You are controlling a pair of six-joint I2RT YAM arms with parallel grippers.
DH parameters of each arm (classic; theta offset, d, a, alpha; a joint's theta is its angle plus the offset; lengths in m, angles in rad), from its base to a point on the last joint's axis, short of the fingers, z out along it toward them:
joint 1: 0 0.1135 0.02 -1.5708
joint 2: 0 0 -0.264 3.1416
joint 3: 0.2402 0 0.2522 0
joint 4: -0.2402 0 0.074 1.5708
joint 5: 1.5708 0 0 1.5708
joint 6: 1.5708 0.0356 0 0
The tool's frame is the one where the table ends.
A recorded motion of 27 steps. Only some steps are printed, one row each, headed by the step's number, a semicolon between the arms.
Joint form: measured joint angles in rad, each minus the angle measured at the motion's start. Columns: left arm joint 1, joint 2, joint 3, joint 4, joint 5, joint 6; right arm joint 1, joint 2, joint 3, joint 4, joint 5, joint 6.
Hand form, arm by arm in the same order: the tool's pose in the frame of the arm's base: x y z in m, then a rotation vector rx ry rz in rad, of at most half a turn. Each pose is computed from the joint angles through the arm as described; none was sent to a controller.
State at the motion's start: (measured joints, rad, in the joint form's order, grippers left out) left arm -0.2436 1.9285 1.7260 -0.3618 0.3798 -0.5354; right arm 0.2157 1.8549 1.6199 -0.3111 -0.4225 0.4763
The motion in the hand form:
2: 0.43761 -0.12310 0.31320 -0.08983 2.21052 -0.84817; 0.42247 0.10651 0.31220 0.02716 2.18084 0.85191
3: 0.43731 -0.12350 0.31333 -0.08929 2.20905 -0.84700; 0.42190 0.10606 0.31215 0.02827 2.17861 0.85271
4: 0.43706 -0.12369 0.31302 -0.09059 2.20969 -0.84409; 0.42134 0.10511 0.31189 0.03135 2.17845 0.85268
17: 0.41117 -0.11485 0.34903 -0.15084 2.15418 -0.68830; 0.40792 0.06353 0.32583 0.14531 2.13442 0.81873
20: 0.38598 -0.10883 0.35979 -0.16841 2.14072 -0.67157; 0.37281 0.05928 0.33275 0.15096 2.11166 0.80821
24: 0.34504 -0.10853 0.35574 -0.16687 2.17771 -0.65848; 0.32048 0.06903 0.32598 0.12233 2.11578 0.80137
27: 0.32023 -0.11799 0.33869 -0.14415 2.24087 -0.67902; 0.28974 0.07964 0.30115 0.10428 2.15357 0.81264
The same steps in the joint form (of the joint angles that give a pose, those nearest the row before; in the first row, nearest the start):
2: -0.0019 -0.0026 -0.0034 0.0023 -0.0046 0.0000; -0.0023 -0.0072 -0.0129 0.0076 -0.0008 0.0030
3: -0.0031 -0.0038 -0.0050 0.0042 -0.0065 0.0000; -0.0031 -0.0103 -0.0179 0.0118 -0.0012 0.0042
4: -0.0038 -0.0046 -0.0069 0.0046 -0.0095 0.0000; -0.0050 -0.0133 -0.0229 0.0137 -0.0015 0.0053
17: -0.0107 -0.1175 -0.0213 -0.0572 -0.1610 0.0149; -0.0969 -0.1022 -0.0877 0.0179 -0.0042 0.0301
20: -0.0141 -0.2174 -0.1018 -0.0660 -0.1858 0.0073; -0.0958 -0.2422 -0.2247 0.0378 0.0107 0.0355
24: -0.0446 -0.3620 -0.2598 -0.0870 -0.2113 -0.0004; -0.0431 -0.4337 -0.4330 0.0591 0.0496 0.0381
27: -0.0919 -0.4330 -0.3769 -0.0927 -0.2113 -0.0175; 0.0122 -0.5333 -0.5997 0.0992 0.0752 0.0526

